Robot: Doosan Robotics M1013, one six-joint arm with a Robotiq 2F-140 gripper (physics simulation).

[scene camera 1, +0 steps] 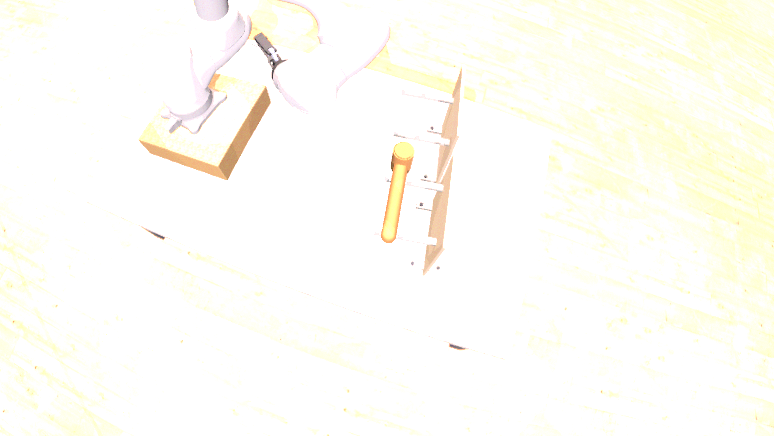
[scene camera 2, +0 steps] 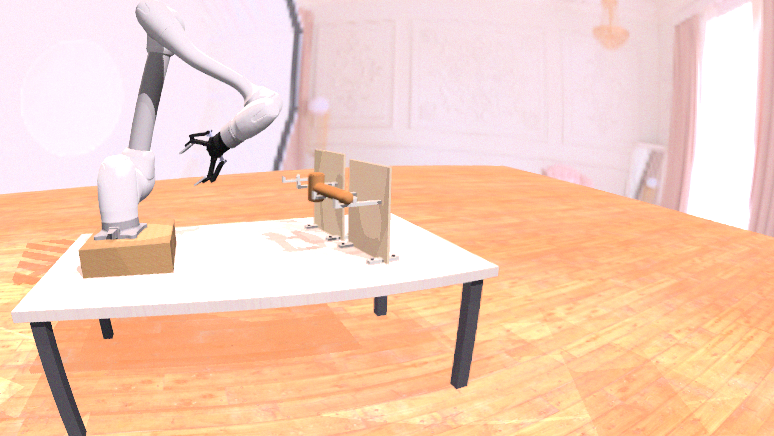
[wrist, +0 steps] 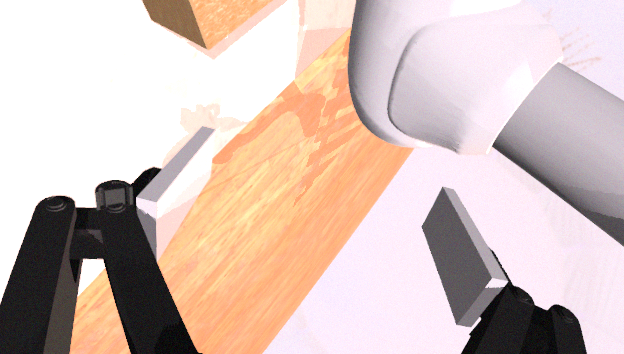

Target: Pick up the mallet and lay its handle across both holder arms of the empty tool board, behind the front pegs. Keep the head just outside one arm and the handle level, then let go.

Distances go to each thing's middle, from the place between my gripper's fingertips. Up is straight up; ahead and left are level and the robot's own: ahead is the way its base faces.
Labels:
My hand is 520 mm short of the orange mallet (scene camera 1: 403,153), 160 mm to the left of it and 80 mm above it.

